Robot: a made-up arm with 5 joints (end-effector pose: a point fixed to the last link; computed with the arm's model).
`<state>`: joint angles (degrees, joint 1 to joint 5).
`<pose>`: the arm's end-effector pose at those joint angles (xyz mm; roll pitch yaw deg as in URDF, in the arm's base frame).
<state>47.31 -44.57 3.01 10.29 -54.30</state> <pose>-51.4 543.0 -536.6 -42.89 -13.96 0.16</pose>
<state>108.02 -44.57 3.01 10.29 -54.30</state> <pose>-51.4 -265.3 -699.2 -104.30 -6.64 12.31</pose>
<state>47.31 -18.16 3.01 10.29 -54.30</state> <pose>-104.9 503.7 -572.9 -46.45 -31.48 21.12</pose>
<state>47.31 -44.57 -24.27 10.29 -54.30</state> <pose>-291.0 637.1 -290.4 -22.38 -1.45 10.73</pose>
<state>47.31 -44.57 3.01 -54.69 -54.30</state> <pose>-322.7 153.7 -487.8 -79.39 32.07 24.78</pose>
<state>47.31 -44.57 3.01 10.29 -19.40</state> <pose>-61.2 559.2 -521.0 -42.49 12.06 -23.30</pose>
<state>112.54 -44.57 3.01 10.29 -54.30</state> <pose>-51.4 -325.3 -675.9 -108.74 -5.66 12.79</pose>
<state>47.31 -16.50 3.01 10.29 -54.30</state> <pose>-107.3 500.6 -575.7 -46.94 -32.53 22.60</pose>
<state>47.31 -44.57 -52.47 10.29 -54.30</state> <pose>-469.9 584.3 26.7 0.98 6.50 25.61</pose>
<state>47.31 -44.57 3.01 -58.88 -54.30</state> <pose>-330.3 128.7 -468.6 -81.46 35.43 25.46</pose>
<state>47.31 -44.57 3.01 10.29 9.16</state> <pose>-58.5 572.3 -505.9 -51.07 31.89 -45.66</pose>
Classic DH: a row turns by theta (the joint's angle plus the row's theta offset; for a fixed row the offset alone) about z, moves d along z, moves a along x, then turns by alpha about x. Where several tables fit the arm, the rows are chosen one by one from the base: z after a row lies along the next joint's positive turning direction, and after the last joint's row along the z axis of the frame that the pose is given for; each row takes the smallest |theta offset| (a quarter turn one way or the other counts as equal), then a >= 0, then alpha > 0; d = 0 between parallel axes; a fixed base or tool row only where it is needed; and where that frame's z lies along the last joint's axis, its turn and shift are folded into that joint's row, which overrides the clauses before.
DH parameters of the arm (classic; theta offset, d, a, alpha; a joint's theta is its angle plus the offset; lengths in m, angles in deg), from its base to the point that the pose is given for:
base (fixed): -90 0.0722 0 90
joint 1: -90 -0.0359 0.1545 -90
joint 2: -90 -0.064 0.0877 -90
joint 3: 90 -0.0895 0.3056 -90
joint 4: -90 -0.1093 0.0876 -90
joint 5: 90 0.4251 0.0351 -90
tool (fixed): 180 -0.0211 0 0

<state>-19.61 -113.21 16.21 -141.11 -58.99</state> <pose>52.4 -33.8 145.3 9.98 10.69 151.96</pose>
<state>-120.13 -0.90 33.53 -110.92 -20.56</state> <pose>-145.1 273.2 431.3 12.24 8.06 14.26</pose>
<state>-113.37 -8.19 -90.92 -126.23 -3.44</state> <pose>-40.8 337.1 132.4 71.62 -67.78 -100.49</pose>
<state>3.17 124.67 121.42 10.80 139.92</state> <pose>-397.8 -221.1 344.4 64.87 -47.62 69.62</pose>
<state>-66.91 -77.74 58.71 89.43 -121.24</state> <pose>586.6 383.2 281.4 5.27 -22.53 -102.76</pose>
